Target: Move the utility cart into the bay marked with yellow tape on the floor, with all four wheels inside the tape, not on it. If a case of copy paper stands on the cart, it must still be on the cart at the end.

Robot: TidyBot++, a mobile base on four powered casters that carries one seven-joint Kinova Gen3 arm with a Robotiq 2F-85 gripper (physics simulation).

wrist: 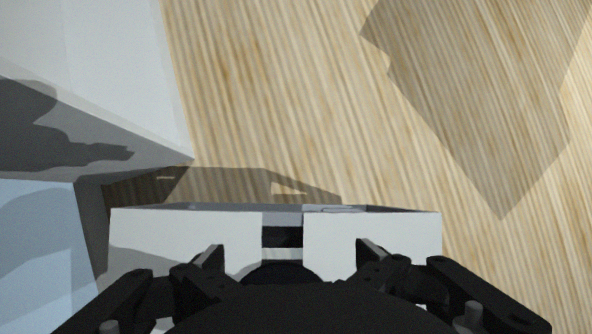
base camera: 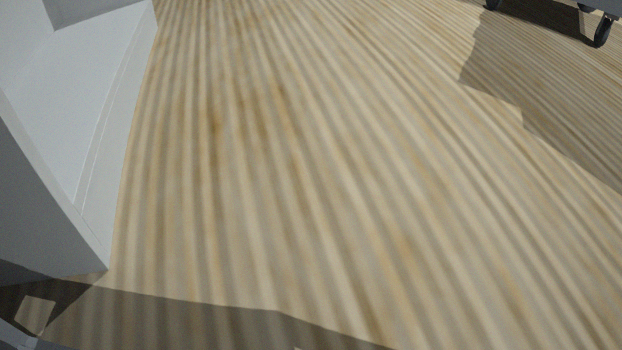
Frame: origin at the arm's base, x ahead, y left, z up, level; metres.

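Where they show: gripper, fingertip midpoint: (wrist: 290, 256).
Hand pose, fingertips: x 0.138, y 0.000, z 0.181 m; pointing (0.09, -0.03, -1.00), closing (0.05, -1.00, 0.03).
Observation:
Each offset is from my fingertips to the top centre of the thing. "pt": to the spot under its first point. Level surfaces: height alone.
The lower edge of the grey utility cart shows at the top right corner of the base camera view, with dark casters; one cart wheel {0.486 m down, 0.956 m ahead, 0.881 m right} (base camera: 603, 33) stands nearest. The cart's upper part is out of view, and whether a case stands on it cannot be seen. My gripper (wrist: 290, 256) is open and empty, above the white top of my own base in the wrist view, well apart from the cart. The yellow tape does not show in either view.
A pale, white-grey structure {pt 0.477 m down, 0.375 m ahead, 0.404 m left} (base camera: 75, 95) (wrist: 115, 75) with a sharp corner stands close at the left, near my base. A light blue surface (wrist: 35, 250) shows at the lower left of the wrist view. A large angular shadow (wrist: 490, 110) lies on the wood-striped floor {0.577 m down} (base camera: 300, 175) (wrist: 280, 100) at the right.

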